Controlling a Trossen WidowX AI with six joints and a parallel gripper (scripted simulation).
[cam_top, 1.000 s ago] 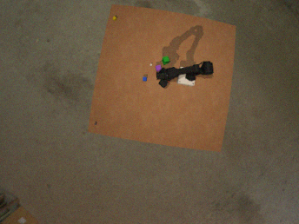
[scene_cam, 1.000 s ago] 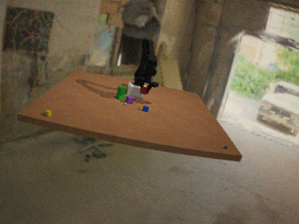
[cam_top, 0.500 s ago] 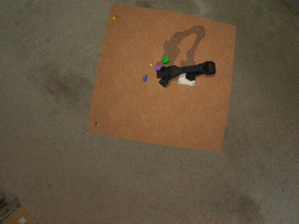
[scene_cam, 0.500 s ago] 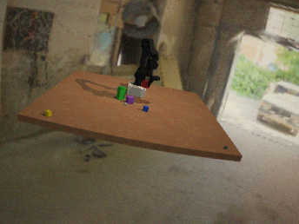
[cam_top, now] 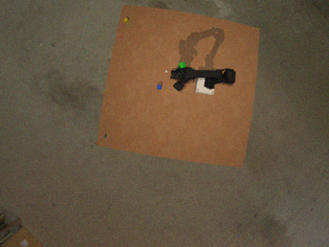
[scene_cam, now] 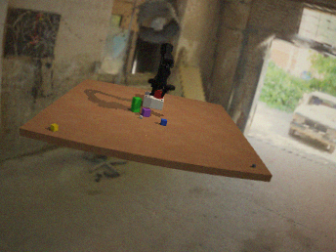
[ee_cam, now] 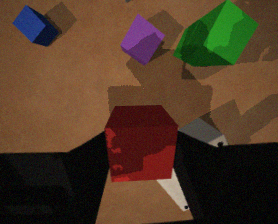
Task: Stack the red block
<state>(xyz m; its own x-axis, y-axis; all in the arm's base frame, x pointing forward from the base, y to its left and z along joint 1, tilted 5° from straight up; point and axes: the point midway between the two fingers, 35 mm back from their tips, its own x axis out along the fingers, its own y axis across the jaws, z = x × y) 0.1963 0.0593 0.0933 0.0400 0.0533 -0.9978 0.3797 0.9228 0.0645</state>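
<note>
The purple block lies 10 cm below my gripper tip, 8 cm ahead of it and 5 cm to the right of it. Also, from my gripper tip: red block (1 cm above); blue block (17 cm ahead, 11 cm below, 9 cm to the left); small white cube (16 cm ahead, 12 cm below, 6 cm to the right).
</note>
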